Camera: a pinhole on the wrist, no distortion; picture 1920 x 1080 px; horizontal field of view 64.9 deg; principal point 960.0 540.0 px. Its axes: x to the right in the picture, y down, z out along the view. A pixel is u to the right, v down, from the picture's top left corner.
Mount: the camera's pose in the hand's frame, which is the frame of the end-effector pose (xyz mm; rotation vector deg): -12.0 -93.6 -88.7 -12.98 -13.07 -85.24
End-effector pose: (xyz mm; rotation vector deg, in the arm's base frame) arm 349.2 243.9 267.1 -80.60 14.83 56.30
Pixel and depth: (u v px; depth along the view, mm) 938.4 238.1 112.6
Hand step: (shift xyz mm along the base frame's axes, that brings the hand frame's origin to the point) 14.0 10.4 71.3
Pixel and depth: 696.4 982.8 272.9
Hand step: -49.6 162.7 -34.1
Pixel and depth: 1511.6 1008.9 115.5
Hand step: 70.8 54.4 58.6
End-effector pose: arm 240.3 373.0 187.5 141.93 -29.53 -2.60
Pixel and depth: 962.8 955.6 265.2
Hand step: 33.4 -103.6 -137.0
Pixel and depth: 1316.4 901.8 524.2
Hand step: 58.9 -253.1 -386.2
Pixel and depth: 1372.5 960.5 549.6
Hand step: 86.6 -269.5 -418.7
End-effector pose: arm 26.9 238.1 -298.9 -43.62 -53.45 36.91
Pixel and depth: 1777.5 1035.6 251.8
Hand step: -109.8 30.5 224.9
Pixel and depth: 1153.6 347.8 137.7
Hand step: -44.5 -50.2 62.5
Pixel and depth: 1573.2 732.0 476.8
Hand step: -324.3 86.9 297.1
